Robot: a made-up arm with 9 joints. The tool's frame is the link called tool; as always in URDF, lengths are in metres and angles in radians. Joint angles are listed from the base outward.
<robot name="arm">
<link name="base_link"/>
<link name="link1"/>
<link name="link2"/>
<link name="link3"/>
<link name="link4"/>
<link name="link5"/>
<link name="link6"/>
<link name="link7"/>
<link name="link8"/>
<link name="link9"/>
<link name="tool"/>
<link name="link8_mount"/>
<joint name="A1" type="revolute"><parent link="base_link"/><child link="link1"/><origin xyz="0 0 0.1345"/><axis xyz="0 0 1"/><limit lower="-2.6" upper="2.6"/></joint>
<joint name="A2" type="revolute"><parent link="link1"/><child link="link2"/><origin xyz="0.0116 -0.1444 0.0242" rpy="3.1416 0 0"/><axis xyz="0 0 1"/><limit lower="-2.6" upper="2.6"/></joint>
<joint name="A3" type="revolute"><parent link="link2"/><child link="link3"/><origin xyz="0.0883 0.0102 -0.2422" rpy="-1.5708 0 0"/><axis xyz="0 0 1"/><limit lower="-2.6" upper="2.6"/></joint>
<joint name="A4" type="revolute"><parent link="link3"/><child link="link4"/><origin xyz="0.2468 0.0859 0.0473" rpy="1.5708 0 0"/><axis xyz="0 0 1"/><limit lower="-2.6" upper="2.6"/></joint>
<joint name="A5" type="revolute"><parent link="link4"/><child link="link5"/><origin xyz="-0.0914 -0.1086 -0.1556" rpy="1.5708 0 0"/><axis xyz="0 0 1"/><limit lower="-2.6" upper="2.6"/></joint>
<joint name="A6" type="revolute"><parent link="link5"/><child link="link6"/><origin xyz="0.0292 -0.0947 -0.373" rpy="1.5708 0 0"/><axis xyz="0 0 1"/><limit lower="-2.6" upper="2.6"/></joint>
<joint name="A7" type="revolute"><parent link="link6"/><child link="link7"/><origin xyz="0.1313 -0.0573 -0.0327" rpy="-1.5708 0 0"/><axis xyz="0 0 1"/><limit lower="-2.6" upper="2.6"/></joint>
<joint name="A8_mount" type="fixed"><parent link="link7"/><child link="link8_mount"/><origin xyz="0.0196 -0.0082 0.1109"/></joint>
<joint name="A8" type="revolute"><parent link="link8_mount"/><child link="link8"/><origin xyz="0.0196 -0.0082 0.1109" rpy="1.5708 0 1.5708"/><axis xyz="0 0 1"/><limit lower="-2.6" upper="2.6"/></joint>
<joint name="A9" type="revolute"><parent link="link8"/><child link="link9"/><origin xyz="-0.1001 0.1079 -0.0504" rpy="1.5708 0 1.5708"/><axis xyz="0 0 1"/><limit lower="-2.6" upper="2.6"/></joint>
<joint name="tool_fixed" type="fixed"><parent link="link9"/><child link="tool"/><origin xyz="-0.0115 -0.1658 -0.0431" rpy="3.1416 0 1.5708"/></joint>
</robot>
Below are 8 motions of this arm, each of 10 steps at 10 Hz.
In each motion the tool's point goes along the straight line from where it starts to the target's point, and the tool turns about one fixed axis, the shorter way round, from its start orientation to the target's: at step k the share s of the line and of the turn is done. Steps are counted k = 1, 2, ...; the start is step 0. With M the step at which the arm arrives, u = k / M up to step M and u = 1 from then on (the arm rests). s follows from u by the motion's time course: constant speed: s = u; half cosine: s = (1 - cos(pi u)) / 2; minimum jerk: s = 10 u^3 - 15 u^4 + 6 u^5.
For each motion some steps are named. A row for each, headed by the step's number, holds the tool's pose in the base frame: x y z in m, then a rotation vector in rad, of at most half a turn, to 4 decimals.
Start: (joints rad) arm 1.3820 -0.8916 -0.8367 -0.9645 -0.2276 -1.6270 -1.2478 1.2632 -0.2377
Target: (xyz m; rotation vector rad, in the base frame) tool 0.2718 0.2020 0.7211 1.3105 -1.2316 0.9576
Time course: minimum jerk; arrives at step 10
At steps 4, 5, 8, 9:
4: 0.0522 0.4147 0.3707 1.3284 -0.2129 1.8006
5: 0.1110 0.3578 0.4644 1.3554 -0.5105 1.6023
8: 0.2532 0.2200 0.6914 1.3243 -1.1558 1.0389
9: 0.2690 0.2047 0.7167 1.3127 -1.2205 0.9697

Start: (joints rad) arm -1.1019 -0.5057 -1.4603 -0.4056 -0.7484 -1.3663 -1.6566 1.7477 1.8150
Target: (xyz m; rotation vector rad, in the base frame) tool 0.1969 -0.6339 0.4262 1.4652 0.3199 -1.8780
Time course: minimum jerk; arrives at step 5
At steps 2, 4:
2: 0.0952 -0.5363 0.3139 1.3924 -0.1653 -1.9635
4: 0.1883 -0.6256 0.4167 1.4608 0.2789 -1.8876

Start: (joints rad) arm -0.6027 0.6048 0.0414 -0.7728 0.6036 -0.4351 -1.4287 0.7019 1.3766
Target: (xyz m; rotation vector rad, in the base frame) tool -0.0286 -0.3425 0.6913 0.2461 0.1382 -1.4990
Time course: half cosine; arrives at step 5
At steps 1, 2, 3, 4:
1: -0.0488 -0.3619 0.6955 0.6557 -0.6576 -1.5999
2: -0.0432 -0.3565 0.6943 0.5441 -0.4332 -1.5904
3: -0.0363 -0.3499 0.6929 0.4043 -0.1603 -1.5588
4: -0.0307 -0.3445 0.6917 0.2900 0.0564 -1.5181

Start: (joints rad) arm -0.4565 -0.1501 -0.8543 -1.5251 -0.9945 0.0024 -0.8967 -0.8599 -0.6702
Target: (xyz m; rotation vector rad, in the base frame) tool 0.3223 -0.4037 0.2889 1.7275 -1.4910 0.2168
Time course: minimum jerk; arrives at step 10
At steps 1, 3, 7, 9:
1: 0.3020 -0.4339 0.3845 0.2933 -1.0704 0.2733
3: 0.3052 -0.4292 0.3696 0.5082 -1.1574 0.2717
7: 0.3190 -0.4087 0.3046 1.4825 -1.4467 0.2344
9: 0.3221 -0.4040 0.2897 1.7145 -1.4890 0.2178

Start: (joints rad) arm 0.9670 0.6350 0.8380 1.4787 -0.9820 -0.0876 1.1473 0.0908 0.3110
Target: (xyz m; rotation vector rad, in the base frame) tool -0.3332 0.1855 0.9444 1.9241 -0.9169 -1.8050
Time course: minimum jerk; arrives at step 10
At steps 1, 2, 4, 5, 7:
1: -0.1211 -0.0232 1.0025 1.0414 -0.3464 -1.3017
2: -0.1317 -0.0128 0.9996 1.0843 -0.3724 -1.3301
4: -0.1872 0.0418 0.9844 1.3120 -0.5129 -1.4742
5: -0.2262 0.0803 0.9737 1.4737 -0.6157 -1.5701
7: -0.2983 0.1512 0.9540 1.7759 -0.8152 -1.7334

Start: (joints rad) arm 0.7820 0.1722 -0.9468 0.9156 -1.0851 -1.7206 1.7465 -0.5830 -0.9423
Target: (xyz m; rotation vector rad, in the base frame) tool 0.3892 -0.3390 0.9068 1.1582 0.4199 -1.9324
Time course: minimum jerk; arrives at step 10
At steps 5, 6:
5: 0.4679 -0.2635 0.9133 1.0444 0.4967 -0.9513
6: 0.4391 -0.2910 0.9109 1.1031 0.4797 -1.3060

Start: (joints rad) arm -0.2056 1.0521 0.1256 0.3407 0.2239 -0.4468 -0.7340 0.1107 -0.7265
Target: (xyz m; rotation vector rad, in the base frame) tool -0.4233 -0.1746 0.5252 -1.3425 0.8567 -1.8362
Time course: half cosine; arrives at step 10
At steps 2, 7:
2: -0.1233 -0.3716 0.7251 -0.7023 -0.1368 -1.3012
7: -0.3549 -0.2195 0.5707 -1.2030 0.6088 -1.7380

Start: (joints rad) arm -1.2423 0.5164 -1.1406 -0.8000 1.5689 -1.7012 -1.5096 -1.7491 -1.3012
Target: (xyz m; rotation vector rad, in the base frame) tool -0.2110 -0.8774 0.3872 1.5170 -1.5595 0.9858
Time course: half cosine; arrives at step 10
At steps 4, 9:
4: -0.4283 -0.4269 0.0884 1.6729 -2.5609 -0.4619
9: -0.2191 -0.8606 0.3760 1.5330 -1.6044 0.9439

